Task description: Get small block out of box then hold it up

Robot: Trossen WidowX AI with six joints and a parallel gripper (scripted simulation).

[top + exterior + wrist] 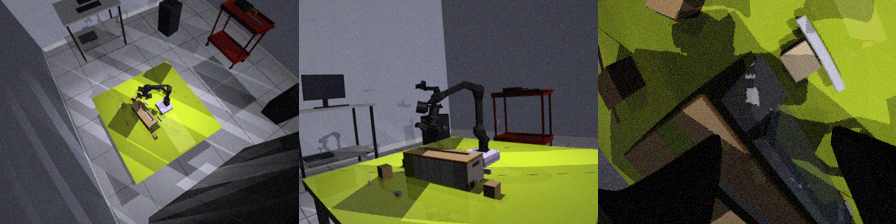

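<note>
Right now the tan block is 20 mm behind my gripper tip and 130 mm below it. The rest, counted from my gripper tip: long brown box 80 mm ahead, 150 mm to the left, 80 mm below; then thin stick 300 mm ahead, 190 mm to the right, 140 mm below.
</note>
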